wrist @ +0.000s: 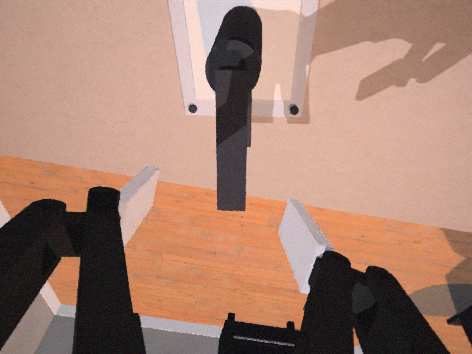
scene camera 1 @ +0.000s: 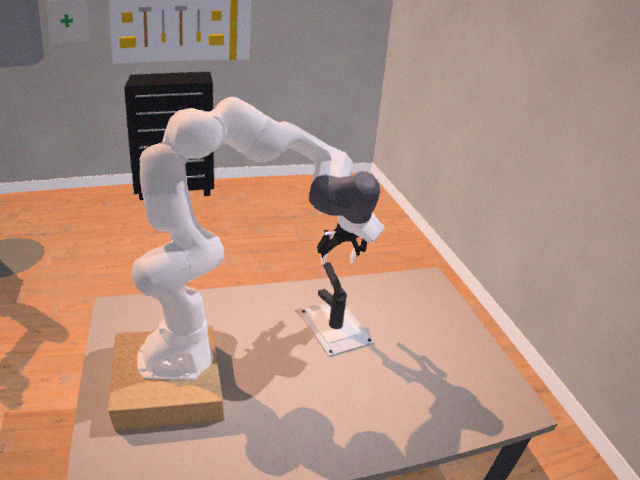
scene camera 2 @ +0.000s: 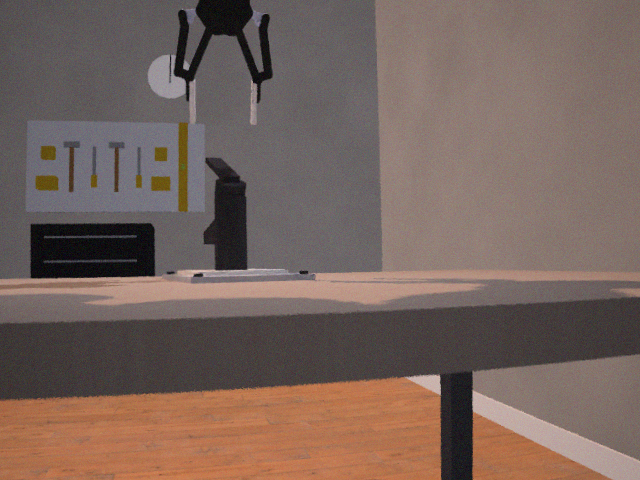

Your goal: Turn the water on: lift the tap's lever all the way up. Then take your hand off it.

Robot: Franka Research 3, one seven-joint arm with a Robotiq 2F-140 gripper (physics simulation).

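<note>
The black tap (scene camera 1: 337,311) (scene camera 2: 230,227) (wrist: 241,25) stands upright on its white base plate (scene camera 1: 331,349) (scene camera 2: 248,277) (wrist: 305,55). Its lever (scene camera 1: 333,277) (scene camera 2: 222,168) (wrist: 231,150) slopes steeply upward from the top of the tap body, with its free end raised. My gripper (scene camera 1: 338,259) (scene camera 2: 223,122) (wrist: 220,201) is open and empty, above the lever's free end. In scene camera 2's view a gap shows between the fingertips and the lever. In the wrist view the lever's end lies between the two pale finger pads in the picture, touching neither.
The tap's short spout (scene camera 1: 325,296) (scene camera 2: 209,233) points to the same side as the lever. The plate lies on the table (scene camera 1: 289,428) (scene camera 2: 330,335). The arm's base stands on a wooden block (scene camera 1: 166,415) at the left. A black drawer cabinet (scene camera 1: 170,82) stands by the back wall.
</note>
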